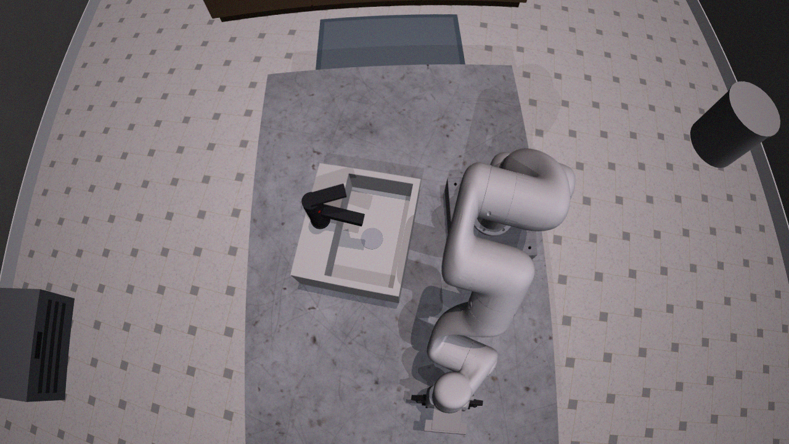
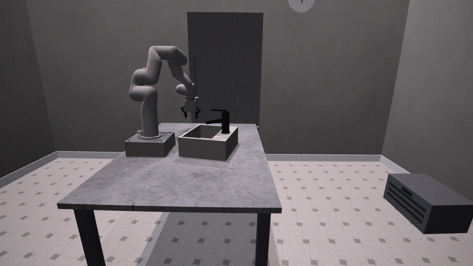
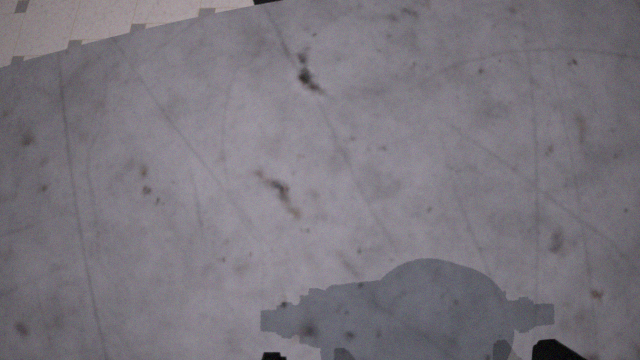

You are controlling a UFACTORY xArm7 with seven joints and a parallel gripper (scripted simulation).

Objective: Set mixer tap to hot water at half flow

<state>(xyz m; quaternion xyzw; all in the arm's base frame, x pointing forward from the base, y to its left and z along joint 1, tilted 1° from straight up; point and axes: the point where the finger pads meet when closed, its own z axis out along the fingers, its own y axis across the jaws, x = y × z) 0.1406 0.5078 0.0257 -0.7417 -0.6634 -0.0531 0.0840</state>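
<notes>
The lever lies 49 cm to the right of my hand, 29 cm ahead of it and 16 cm above it. The rest, counted from my hand: black mixer tap 49 cm to the right, 31 cm ahead, 11 cm above; grey sink block 46 cm to the right, 21 cm ahead, 7 cm below.
</notes>
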